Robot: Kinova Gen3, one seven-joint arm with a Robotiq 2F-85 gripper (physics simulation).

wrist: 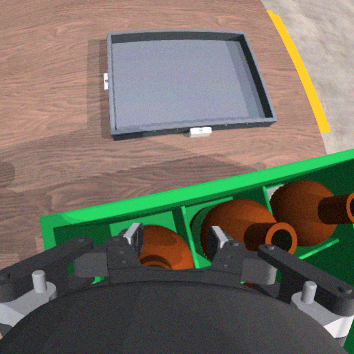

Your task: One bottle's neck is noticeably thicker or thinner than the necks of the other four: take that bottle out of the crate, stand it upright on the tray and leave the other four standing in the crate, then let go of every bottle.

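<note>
The green crate (pixel 150 196) crosses the lower part of the wrist view, its compartments holding orange-brown bottles. The left bottle (pixel 170 242) shows its round shoulder between and below my fingertips; its neck is mostly hidden by my gripper. The middle bottle (pixel 232 220) leans its open neck toward the lower right in view, just right of my right finger. The right bottle (pixel 302 212) has its neck cut off by the view's edge. Other bottles are mostly hidden. My gripper (pixel 175 236) is open, with nothing between its fingers, over the left compartment. The grey tray (pixel 192 127) holds no bottle.
The tray lies on the wooden table (pixel 50 100) beyond the crate's far wall. White tabs are on the tray's left and near sides. Thin green dividers (pixel 188 235) separate the crate's compartments. A yellow strip (pixel 300 70) runs along the table's right edge.
</note>
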